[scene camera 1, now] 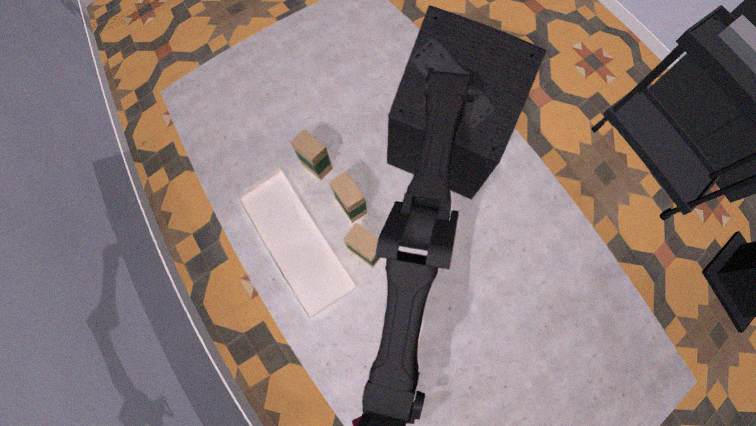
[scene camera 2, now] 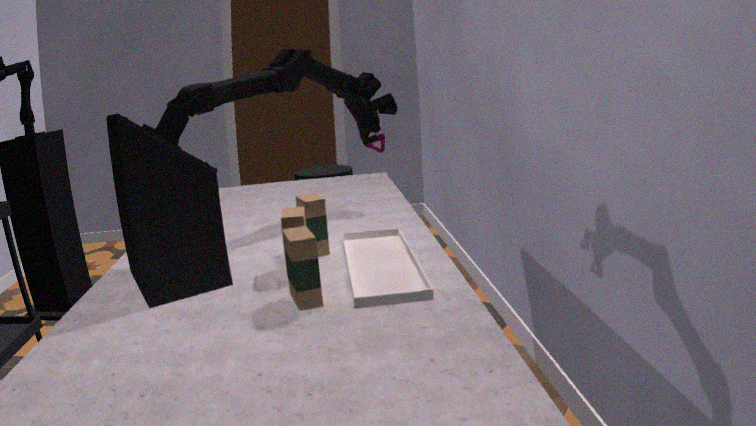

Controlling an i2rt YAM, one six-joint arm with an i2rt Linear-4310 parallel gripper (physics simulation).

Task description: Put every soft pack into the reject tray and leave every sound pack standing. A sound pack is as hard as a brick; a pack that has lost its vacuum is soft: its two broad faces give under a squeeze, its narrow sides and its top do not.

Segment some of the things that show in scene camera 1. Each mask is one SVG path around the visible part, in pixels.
A white reject tray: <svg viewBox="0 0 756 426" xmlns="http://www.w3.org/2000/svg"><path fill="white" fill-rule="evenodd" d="M279 168L239 194L237 198L282 278L307 318L311 319L355 290L357 286Z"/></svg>
